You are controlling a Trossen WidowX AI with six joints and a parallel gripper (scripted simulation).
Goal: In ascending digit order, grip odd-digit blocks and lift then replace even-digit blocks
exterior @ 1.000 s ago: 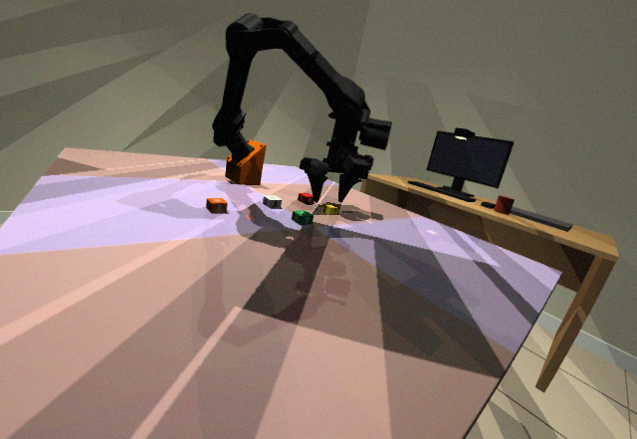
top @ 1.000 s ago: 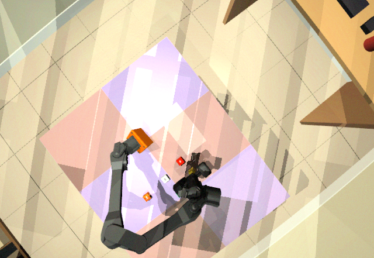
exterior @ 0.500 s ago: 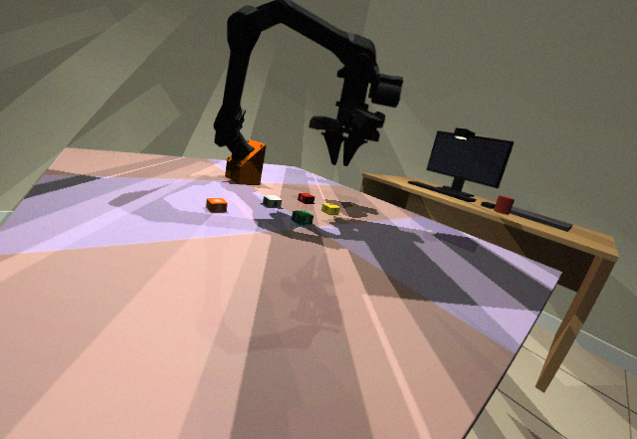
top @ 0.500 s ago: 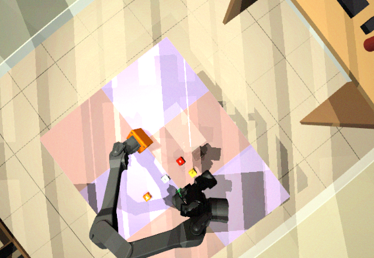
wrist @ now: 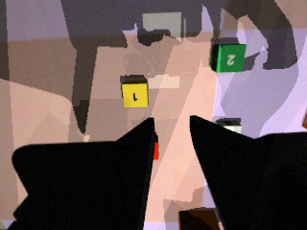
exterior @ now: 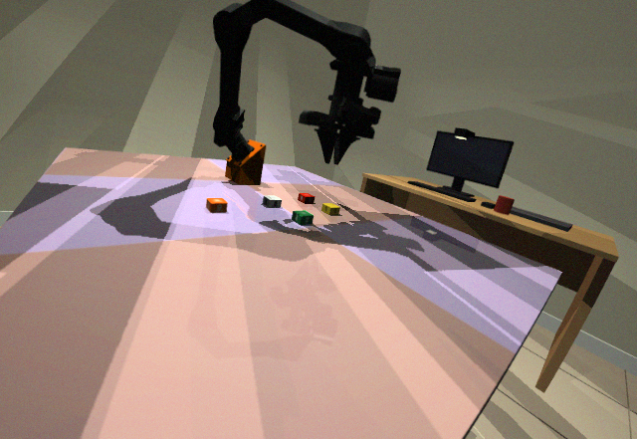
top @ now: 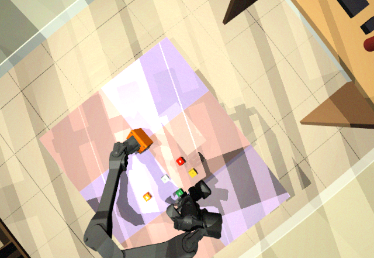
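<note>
My gripper tip is now 30 mm short of the green block, 80 mm to the left of it and 110 mm above it. From my gripper tip the other things lie so: red block 100 mm behind, 20 mm to the left, 110 mm below; yellow block 10 mm behind, 40 mm to the left, 110 mm below; white block 70 mm behind, 100 mm to the right, 110 mm below.
</note>
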